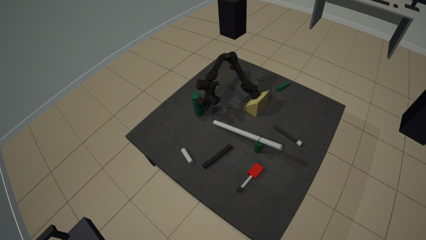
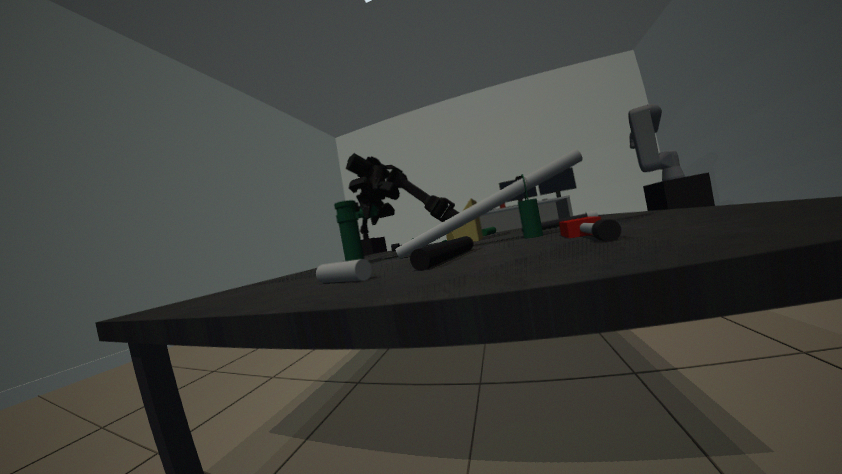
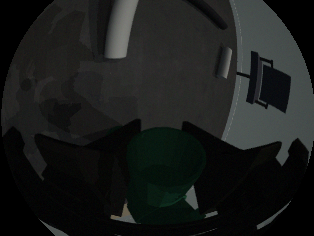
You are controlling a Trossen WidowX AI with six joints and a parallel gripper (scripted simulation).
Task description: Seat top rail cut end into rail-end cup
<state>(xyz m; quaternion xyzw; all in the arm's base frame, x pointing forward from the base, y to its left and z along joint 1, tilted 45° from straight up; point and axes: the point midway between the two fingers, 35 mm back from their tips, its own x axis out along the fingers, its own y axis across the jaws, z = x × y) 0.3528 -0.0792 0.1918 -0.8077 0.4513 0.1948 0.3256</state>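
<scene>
Right now my gripper tip is 3 cm to the left of the green rail-end cup, 3 cm below it and 2 cm past it. Round my gripper tip: loop cap 44 cm to the left, 4 cm behind, 2 cm below; dark rod 27 cm to the left, 18 cm ahead, 11 cm below; short white cylinder 31 cm ahead, 11 cm to the left, 11 cm below.
</scene>
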